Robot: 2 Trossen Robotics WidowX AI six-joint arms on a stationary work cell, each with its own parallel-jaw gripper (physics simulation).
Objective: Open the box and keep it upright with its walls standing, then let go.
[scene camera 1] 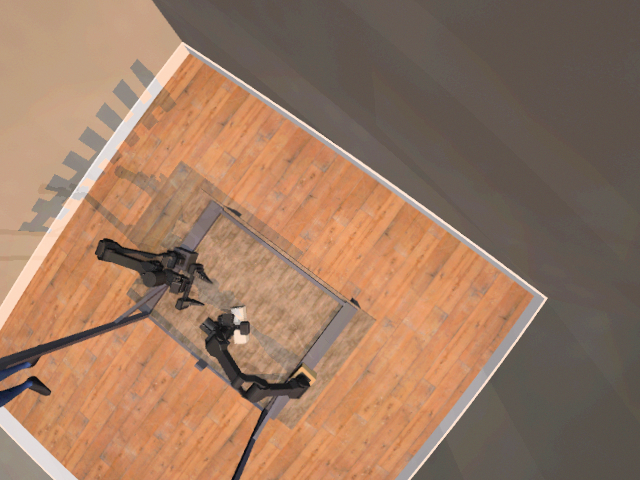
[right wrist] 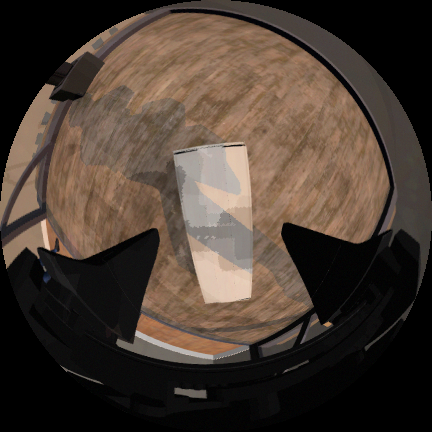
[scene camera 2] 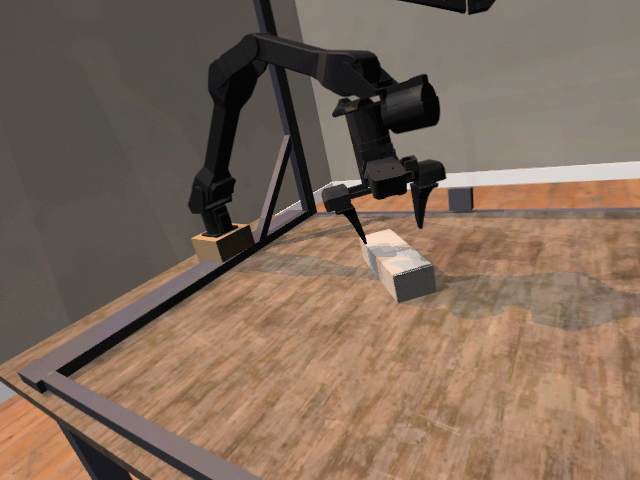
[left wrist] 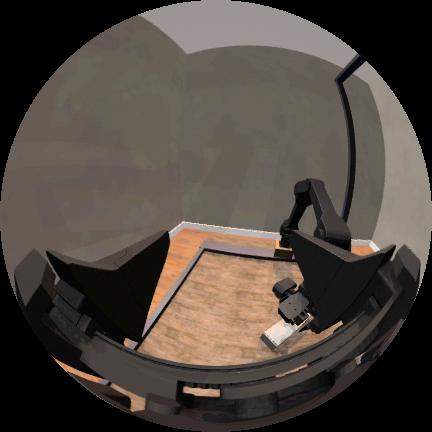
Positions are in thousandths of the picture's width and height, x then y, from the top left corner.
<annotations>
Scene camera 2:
my right gripper: 613,493
dark metal frame: 79,776
</annotations>
